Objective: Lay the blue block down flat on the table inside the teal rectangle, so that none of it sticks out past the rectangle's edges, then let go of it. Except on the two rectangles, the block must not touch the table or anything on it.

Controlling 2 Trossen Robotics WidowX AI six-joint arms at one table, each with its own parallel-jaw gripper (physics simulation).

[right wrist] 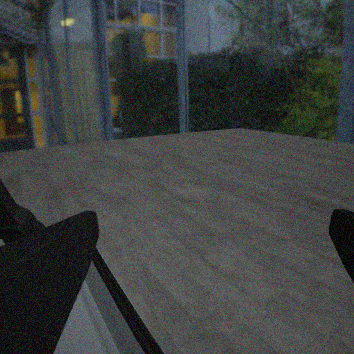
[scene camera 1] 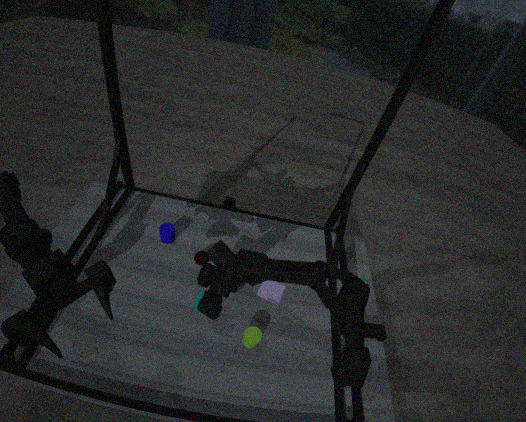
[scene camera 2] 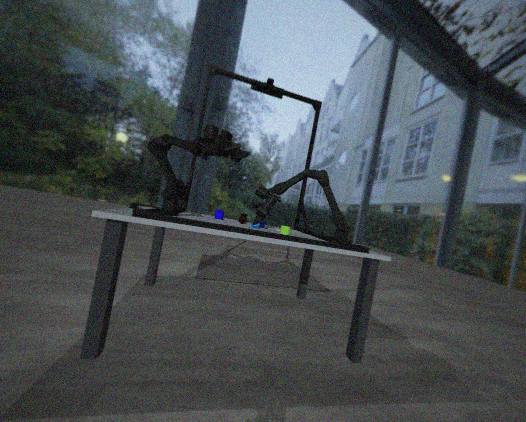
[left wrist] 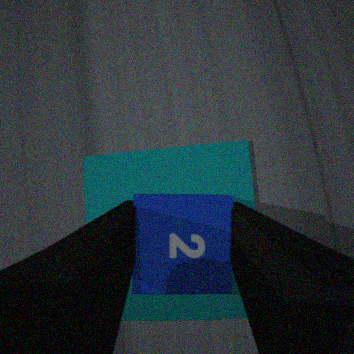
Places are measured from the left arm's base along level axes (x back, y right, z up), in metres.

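Pixels of known places: left gripper, fingertip midpoint: (scene camera 1: 205,298) (scene camera 2: 252,225) (left wrist: 181,212); right gripper, fingertip midpoint: (right wrist: 214,222) (scene camera 1: 87,337) (scene camera 2: 245,149); left arm's base at its link origin: (scene camera 1: 345,374) (scene camera 2: 340,241); right arm's base at its link origin: (scene camera 2: 169,210).
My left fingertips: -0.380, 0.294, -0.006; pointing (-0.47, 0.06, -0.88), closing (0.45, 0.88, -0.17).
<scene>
Ahead of a thing's pixels: the offset from my left fingertips to its top centre, as dx, dy, dz. "spot": to the spot under its first point.
The blue block @[+0.008, -0.004, +0.013] (left wrist: 155,225), marked with a 2, is between the fingers of my left gripper (left wrist: 181,212) (scene camera 2: 258,219), which is shut on it. In the left wrist view the block appears within the outline of the teal rectangle @[spot: -0.018, +0.000, -0.012] (left wrist: 165,172) (scene camera 1: 198,301), with teal showing above and below it; the fingers hide parts of both side edges. I cannot tell whether the block touches the rectangle. In scene camera 1 the left arm hides the block and most of the rectangle. My right gripper (scene camera 1: 86,337) (scene camera 2: 245,154) (right wrist: 214,222) is open and empty, well away at the left.
A blue cylinder @[-0.122, +0.251, +0.041] (scene camera 1: 167,233) (scene camera 2: 219,214) and a dark red object @[-0.004, +0.142, +0.037] (scene camera 1: 201,258) (scene camera 2: 243,218) stand beyond the left gripper. A yellow-green cylinder @[+0.125, -0.141, +0.031] (scene camera 1: 252,337) (scene camera 2: 285,230) stands nearer. A lavender rectangle @[spot: +0.226, +0.010, -0.012] (scene camera 1: 272,291) lies beside the left arm. A small dark blue object @[+0.100, +0.069, +0.018] (scene camera 2: 262,225) shows beside the left gripper.
</scene>
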